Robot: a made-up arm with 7 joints.
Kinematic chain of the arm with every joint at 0, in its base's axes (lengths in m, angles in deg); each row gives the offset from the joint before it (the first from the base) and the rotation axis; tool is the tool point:
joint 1: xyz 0 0 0.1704 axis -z
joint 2: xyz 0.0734 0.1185 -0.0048 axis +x
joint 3: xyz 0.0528 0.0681 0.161 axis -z
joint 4: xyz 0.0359 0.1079 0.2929 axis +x
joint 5: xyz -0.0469 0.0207 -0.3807 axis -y
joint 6: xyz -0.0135 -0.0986 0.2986 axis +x
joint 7: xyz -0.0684 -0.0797 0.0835 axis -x
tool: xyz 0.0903 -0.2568 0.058
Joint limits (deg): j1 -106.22..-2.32 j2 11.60..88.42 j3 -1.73..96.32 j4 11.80..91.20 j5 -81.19..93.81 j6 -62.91..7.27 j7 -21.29..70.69
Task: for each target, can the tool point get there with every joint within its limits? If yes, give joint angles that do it. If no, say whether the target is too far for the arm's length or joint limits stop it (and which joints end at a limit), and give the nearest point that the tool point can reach.
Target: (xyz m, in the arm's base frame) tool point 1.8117 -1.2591 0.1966
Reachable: no: too far | nearest point 0.8349 -0.4708 0.2184 | short by 1.255 m
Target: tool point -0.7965 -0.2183 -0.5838
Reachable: no: joint limits stop it (at a limit: joint 1, joint 2, joint 3, joint 4) | nearest point -0.3766 -0.1159 0.0095 | short by 0.734 m
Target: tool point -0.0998 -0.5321 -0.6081
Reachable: no: joint limits stop it (at a limit: joint 1, joint 2, joint 3, joint 4) | nearest point 0.0456 -0.3112 -0.2934 | short by 0.411 m
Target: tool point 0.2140 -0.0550 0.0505
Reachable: yes | joints -59.54 77.69 42.47 45.07 -13.66 -26.17 -12.29
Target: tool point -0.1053 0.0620 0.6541
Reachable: yes | joints -21.73 47.57 82.20 56.37 28.90 -46.10 -7.99
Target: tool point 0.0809 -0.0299 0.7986
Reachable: yes | joints -46.50 71.05 81.15 78.58 43.96 -42.35 33.89
